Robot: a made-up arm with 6 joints. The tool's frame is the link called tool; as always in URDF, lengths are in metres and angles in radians.
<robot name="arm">
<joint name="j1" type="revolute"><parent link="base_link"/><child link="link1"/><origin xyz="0.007 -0.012 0.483" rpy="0 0 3.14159"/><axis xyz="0 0 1"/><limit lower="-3.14" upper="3.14" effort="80" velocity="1.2"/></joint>
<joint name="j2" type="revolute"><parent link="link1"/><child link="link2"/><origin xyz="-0.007 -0.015 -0.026" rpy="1.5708 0 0"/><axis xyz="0 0 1"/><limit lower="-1.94" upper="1.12" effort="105" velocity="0.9"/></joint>
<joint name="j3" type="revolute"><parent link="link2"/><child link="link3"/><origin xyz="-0.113 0.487 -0.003" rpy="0 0 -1.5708"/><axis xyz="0 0 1"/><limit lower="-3.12" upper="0.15" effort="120" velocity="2.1"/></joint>
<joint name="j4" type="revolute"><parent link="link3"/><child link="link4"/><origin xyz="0.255 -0.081 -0.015" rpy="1.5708 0 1.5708"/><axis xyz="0 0 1"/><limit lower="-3.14" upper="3.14" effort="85" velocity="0.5"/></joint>
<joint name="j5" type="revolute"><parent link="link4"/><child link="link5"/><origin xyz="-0.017 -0.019 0.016" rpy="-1.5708 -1.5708 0"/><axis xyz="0 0 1"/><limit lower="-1.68" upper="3.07" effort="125" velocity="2.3"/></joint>
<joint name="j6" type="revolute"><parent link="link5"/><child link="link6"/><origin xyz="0.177 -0.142 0.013" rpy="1.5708 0 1.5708"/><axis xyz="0 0 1"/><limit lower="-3.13" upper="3.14" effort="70" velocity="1.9"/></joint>
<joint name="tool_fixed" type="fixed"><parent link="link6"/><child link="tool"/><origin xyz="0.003 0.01 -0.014" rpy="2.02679 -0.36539 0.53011"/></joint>
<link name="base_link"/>
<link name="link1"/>
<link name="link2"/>
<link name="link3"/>
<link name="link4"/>
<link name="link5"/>
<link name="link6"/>
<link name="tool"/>
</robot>
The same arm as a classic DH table. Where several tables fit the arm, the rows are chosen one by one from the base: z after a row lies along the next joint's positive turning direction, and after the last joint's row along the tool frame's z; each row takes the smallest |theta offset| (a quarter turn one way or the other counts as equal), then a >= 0, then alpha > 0; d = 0 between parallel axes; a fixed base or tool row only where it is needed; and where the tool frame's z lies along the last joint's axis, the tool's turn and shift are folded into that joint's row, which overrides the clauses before.
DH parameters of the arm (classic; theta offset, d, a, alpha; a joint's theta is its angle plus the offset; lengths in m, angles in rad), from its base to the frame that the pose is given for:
base (fixed): -1.0427 0 0.0139 0
j1: 1.0427 0.457 0.007 -1.5708
j2: -1.3428 0 0.4999 0
j3: 1.3428 -0.003 0.081 -1.5708
j4: 0 0.271 0.017 1.5708
j5: 0 -0.006 0.142 -1.5708
j6: 0.7036 0.1604 -0.0088 -1.9947
tool (fixed): -2.7388 -0.0062 0 0
Joint limits (rad, base to tool): -3.14..3.14 -1.94..1.12 -3.12..0.15 -3.14..3.14 -1.68..3.07 -3.13..3.14

